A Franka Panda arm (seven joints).
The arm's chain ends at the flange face. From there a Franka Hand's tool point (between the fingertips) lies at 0.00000 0.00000 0.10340 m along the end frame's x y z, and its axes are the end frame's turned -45 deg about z.
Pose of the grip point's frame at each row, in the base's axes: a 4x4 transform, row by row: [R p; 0 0 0 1], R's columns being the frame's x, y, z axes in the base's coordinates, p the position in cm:
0.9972, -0.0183, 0.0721, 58.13; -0.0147, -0.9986, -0.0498, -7.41; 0.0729, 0.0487, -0.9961, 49.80; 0, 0, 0, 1
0.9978, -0.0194, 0.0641, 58.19; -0.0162, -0.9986, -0.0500, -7.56; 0.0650, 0.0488, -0.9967, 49.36; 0, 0, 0, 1
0.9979, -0.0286, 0.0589, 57.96; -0.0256, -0.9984, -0.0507, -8.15; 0.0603, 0.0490, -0.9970, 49.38; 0, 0, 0, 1
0.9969, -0.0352, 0.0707, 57.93; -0.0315, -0.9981, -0.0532, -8.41; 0.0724, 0.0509, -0.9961, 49.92; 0, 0, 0, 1
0.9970, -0.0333, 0.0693, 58.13; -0.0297, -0.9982, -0.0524, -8.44; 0.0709, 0.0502, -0.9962, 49.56; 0, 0, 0, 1
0.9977, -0.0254, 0.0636, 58.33; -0.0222, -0.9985, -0.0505, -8.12; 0.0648, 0.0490, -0.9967, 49.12; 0, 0, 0, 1
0.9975, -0.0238, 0.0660, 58.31; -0.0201, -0.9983, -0.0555, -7.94; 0.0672, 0.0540, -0.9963, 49.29; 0, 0, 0, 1
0.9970, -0.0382, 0.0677, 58.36; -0.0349, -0.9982, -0.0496, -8.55; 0.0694, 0.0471, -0.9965, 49.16; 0, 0, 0, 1
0.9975, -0.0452, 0.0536, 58.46; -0.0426, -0.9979, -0.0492, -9.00; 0.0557, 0.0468, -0.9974, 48.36; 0, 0, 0, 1
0.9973, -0.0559, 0.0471, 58.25; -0.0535, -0.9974, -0.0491, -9.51; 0.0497, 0.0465, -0.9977, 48.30; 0, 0, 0, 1
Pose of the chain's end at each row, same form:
0.6922, -0.7181, 0.0721, 57.38; -0.7165, -0.6957, -0.0498, -6.90; 0.0860, -0.0171, -0.9961, 60.10; 0, 0, 0, 1
0.6918, -0.7193, 0.0641, 57.53; -0.7176, -0.6947, -0.0500, -7.04; 0.0805, -0.0115, -0.9967, 59.67; 0, 0, 0, 1
0.6854, -0.7258, 0.0589, 57.35; -0.7241, -0.6879, -0.0507, -7.63; 0.0773, -0.0080, -0.9970, 59.69; 0, 0, 0, 1
0.6800, -0.7298, 0.0707, 57.20; -0.7280, -0.6835, -0.0532, -7.86; 0.0872, -0.0152, -0.9961, 60.22; 0, 0, 0, 1
0.6814, -0.7285, 0.0693, 57.41; -0.7268, -0.6848, -0.0524, -7.90; 0.0856, -0.0146, -0.9962, 59.86; 0, 0, 0, 1
0.6875, -0.7234, 0.0636, 57.67; -0.7217, -0.6903, -0.0505, -7.60; 0.0805, -0.0112, -0.9967, 59.43; 0, 0, 0, 1
0.6885, -0.7222, 0.0660, 57.63; -0.7201, -0.6917, -0.0555, -7.37; 0.0857, -0.0093, -0.9963, 59.59; 0, 0, 0, 1
0.6780, -0.7320, 0.0677, 57.66; -0.7305, -0.6812, -0.0496, -8.04; 0.0824, -0.0158, -0.9965, 59.46; 0, 0, 0, 1
0.6734, -0.7373, 0.0536, 57.91; -0.7357, -0.6755, -0.0492, -8.49; 0.0725, -0.0063, -0.9974, 58.67; 0, 0, 0, 1
0.6657, -0.7447, 0.0471, 57.76; -0.7431, -0.6674, -0.0491, -9.00; 0.0680, -0.0023, -0.9977, 58.62; 0, 0, 0, 1

